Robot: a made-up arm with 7 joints.
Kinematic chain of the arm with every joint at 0, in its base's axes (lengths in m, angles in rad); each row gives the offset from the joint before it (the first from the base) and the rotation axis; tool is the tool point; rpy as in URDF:
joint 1: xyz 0 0 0.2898 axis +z
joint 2: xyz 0 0 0 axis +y
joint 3: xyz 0 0 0.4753 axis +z
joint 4: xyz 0.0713 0 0 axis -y
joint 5: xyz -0.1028 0 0.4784 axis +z
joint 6: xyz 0 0 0 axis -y
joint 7: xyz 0.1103 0 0 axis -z
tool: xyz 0 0 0 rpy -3.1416 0 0
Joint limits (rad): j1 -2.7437..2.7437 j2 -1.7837..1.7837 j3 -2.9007..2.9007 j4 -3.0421..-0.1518 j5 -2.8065..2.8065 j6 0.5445..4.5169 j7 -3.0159..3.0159
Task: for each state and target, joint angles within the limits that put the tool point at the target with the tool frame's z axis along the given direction. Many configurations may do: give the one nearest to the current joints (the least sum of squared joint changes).
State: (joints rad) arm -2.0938 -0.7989 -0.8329 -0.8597 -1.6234 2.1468 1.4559
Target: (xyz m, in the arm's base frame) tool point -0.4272 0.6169 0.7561 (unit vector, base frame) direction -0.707 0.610 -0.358
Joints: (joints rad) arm -1.8227 -1.1856 -1.2788 -1.4452 -1.7997 2.3281 1.4559
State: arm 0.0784 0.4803 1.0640 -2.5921 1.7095 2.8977 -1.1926
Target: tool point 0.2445 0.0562 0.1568 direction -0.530 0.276 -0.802
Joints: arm -0.0788 0.4478 0.6293 -3.0269 1.2465 2.8460 -1.1926
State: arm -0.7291 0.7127 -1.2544 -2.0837 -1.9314 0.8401 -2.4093
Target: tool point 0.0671 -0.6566 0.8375 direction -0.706 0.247 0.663
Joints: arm -0.4500 -0.0064 -0.9633 -1.6818 -2.3324 1.1326 -2.4093
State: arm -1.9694 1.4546 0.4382 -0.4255 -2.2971 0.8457 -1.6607
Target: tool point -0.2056 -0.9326 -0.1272 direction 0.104 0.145 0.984
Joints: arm -1.6686 1.7207 -0.2854 -0.7402 -2.7862 0.5493 -1.6607
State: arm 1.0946 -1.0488 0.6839 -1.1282 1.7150 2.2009 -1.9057
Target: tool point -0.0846 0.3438 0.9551 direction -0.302 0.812 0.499
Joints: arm 0.6789 -0.6312 0.6691 -1.6820 2.3809 2.6519 -1.9057
